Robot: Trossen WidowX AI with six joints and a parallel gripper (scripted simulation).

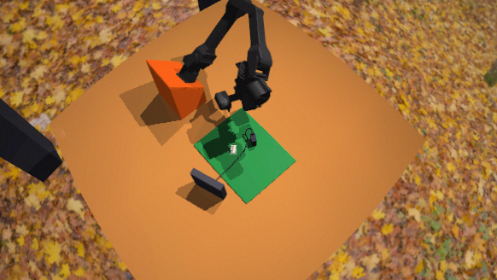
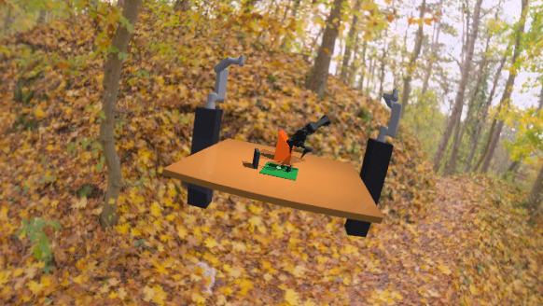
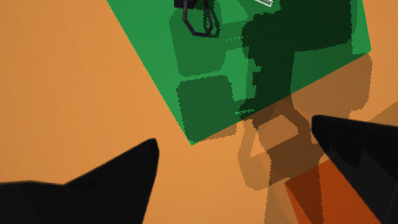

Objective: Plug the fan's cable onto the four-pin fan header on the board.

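The dark plug is 100 mm ahead of my gripper tip, 30 mm to the right of it and 80 mm below it. Round my gripper tip: green board (100 mm ahead, 90 mm to the right, 120 mm below); white four-pin fan header (60 mm ahead, 110 mm to the right, 100 mm below); dark flat fan (110 mm ahead, 260 mm to the right, 40 mm below).
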